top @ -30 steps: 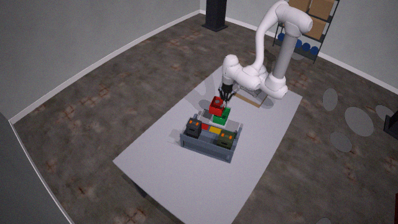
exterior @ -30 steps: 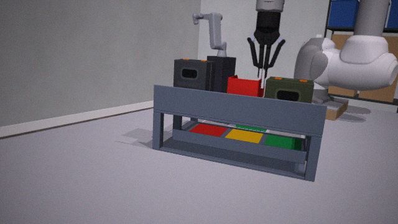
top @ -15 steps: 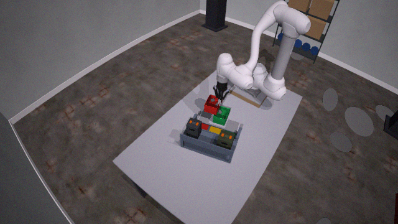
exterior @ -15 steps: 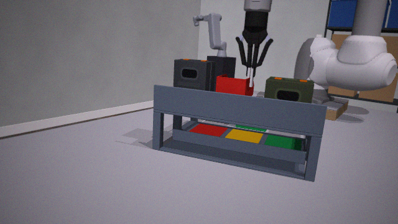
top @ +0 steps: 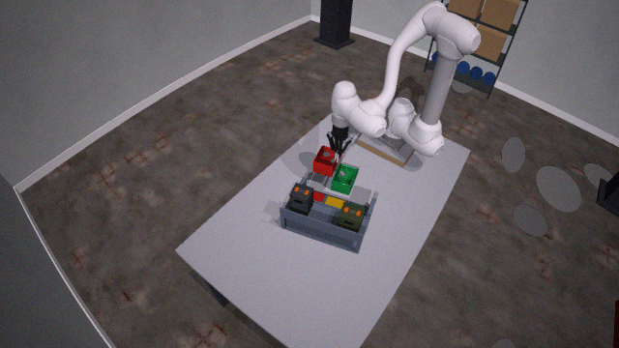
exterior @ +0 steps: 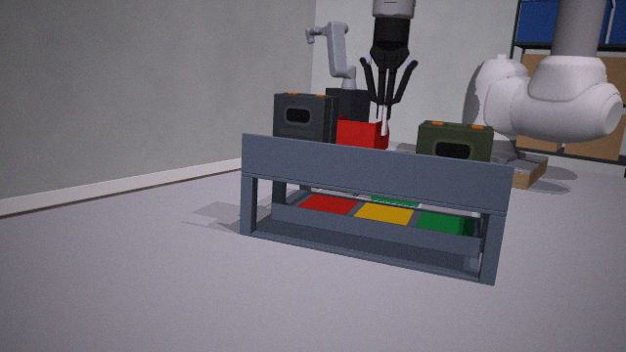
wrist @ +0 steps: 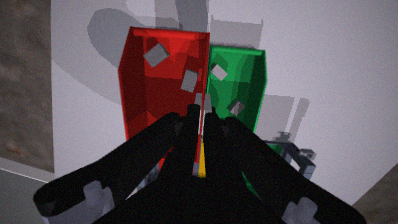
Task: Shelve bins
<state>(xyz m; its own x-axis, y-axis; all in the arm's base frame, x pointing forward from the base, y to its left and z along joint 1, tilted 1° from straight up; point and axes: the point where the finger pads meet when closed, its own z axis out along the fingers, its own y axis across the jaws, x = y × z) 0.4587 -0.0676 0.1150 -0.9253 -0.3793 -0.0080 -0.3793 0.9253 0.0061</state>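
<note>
The red bin lies 1 cm ahead of my hand, 5 cm to the right of it and 4 cm below it. Also, from my hand: olive box 24 cm ahead, 28 cm to the left, 1 cm below; then green bin 2 cm behind, 6 cm to the left, 12 cm below; then dark grey box 32 cm ahead, 7 cm to the left.
</note>
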